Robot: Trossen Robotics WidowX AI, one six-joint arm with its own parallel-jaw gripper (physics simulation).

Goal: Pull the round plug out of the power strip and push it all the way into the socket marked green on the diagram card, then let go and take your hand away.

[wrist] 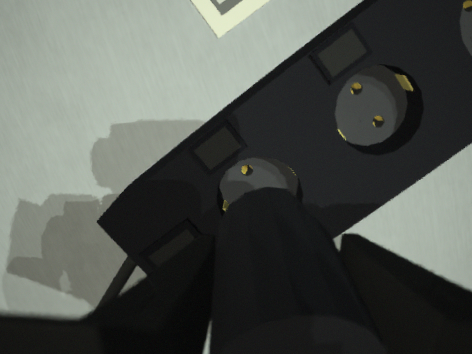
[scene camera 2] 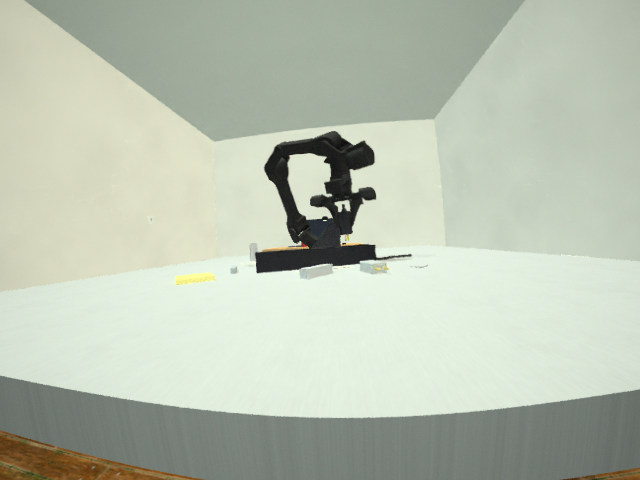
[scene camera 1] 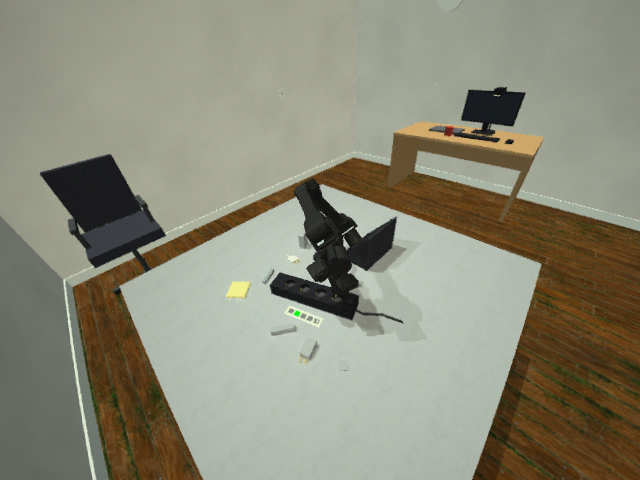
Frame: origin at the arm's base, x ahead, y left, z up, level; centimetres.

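Seen in the pictures: gripper, fingertip midpoint: [wrist: 278, 248] [scene camera 2: 345, 227] [scene camera 1: 334, 287]; arm's base at its link origin: [scene camera 2: 315, 244] [scene camera 1: 356, 243].
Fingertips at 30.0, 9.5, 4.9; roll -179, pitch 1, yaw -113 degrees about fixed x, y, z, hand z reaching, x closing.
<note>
Offsets run from my fingertips to a thing's top centre, as dx, dy, dz. "pt": to the spot under its first point.
The black power strip @(+2.1, -8.7, -5.3) [scene camera 1: 312, 301] [scene camera 2: 315, 259] [wrist: 290, 130] lies on the table, its round sockets facing up. My gripper [scene camera 2: 345, 226] [wrist: 278, 248] is shut on the black round plug @(-0.6, +0.3, +5.5) [scene camera 2: 345, 219] [wrist: 285, 265]. The plug is out of the strip, its gold prongs showing just above the strip in scene camera 2. In the wrist view it hangs over the socket nearest the cable end and hides part of it. The diagram card @(+10.2, -6.7, -10.4) [scene camera 1: 303, 316] lies in front of the strip; its green square is second from the left, away from the cable end.
A black cable @(pt -5.8, +14.8, -9.9) [scene camera 1: 379, 314] leaves the strip's right end. A dark upright panel [scene camera 1: 379, 241] stands behind. A white two-pronged adapter @(+19.5, +3.3, -8.3) [scene camera 1: 308, 348] [scene camera 2: 372, 266], a grey bar @(+18.7, -8.5, -8.5) [scene camera 1: 283, 329] [scene camera 2: 316, 271] and a yellow pad @(+16.8, -36.0, -9.4) [scene camera 1: 237, 289] [scene camera 2: 194, 279] lie around the strip.
</note>
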